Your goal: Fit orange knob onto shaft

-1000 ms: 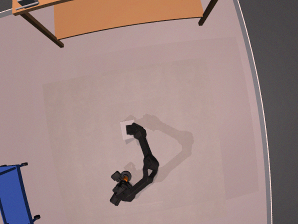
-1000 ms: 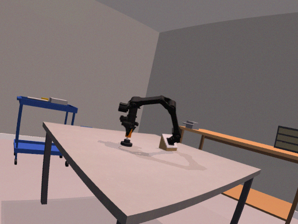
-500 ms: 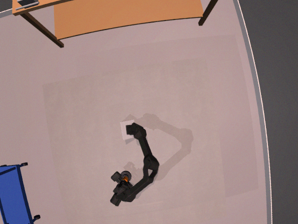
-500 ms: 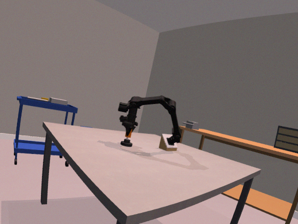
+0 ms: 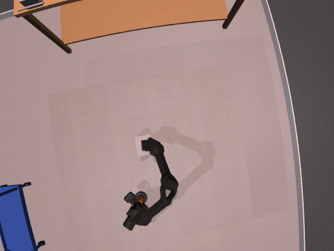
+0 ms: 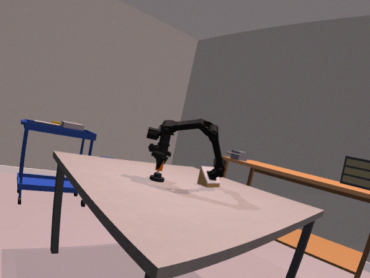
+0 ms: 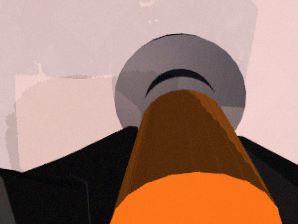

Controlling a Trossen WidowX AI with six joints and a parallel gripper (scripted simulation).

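My gripper tip is now 30 mm below the orange knob. Also, from my gripper tip: round dark pedestal (40 mm below).
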